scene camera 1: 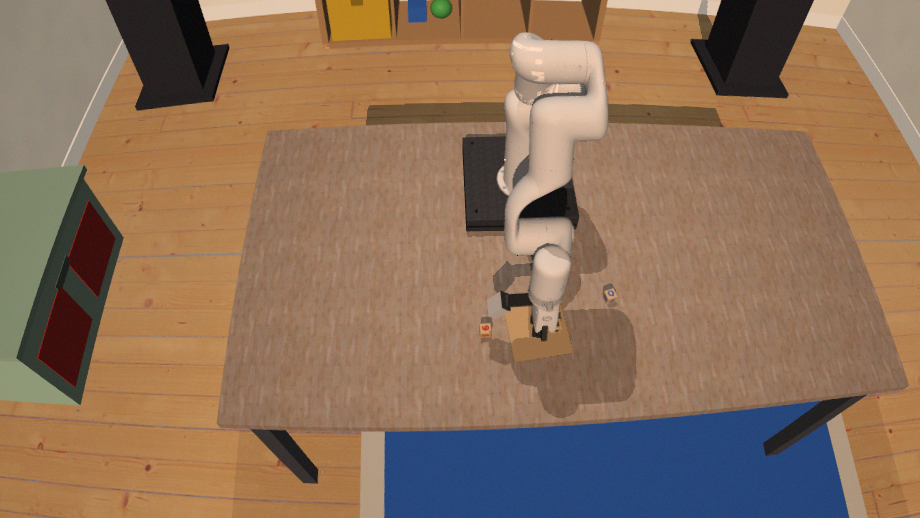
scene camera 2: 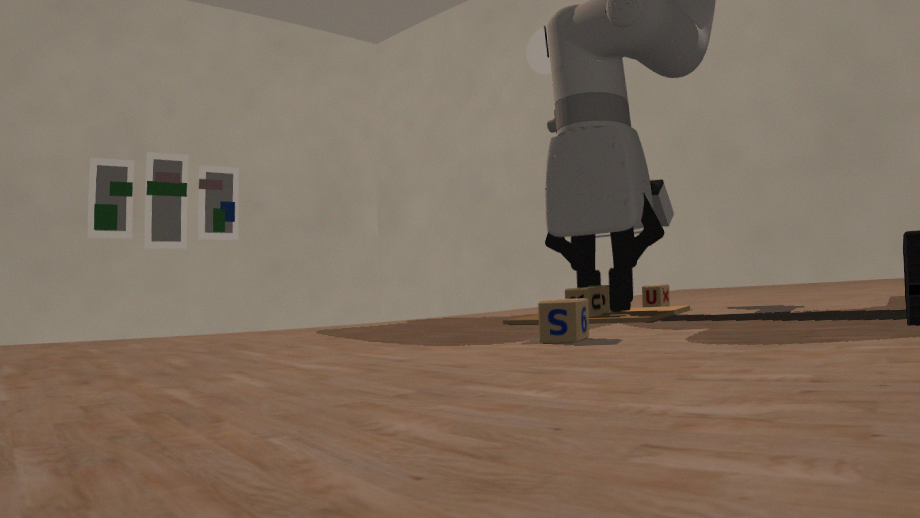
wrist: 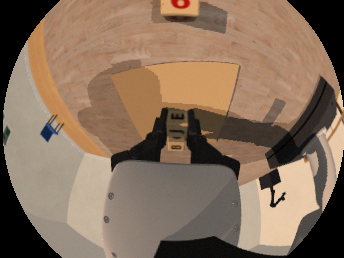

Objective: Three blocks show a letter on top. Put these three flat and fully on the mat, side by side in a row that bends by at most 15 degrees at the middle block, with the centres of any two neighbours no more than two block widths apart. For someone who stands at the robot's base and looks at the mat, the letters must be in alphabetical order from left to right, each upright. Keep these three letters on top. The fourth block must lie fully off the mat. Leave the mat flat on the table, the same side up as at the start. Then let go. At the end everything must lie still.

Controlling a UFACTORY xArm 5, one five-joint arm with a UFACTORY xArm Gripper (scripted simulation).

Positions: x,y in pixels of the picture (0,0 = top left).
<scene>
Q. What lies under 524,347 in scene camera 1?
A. A tan mat.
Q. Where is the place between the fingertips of my gripper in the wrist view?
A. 177,116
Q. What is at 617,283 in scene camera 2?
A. My gripper.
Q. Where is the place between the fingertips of my gripper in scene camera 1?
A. At 537,329
</scene>
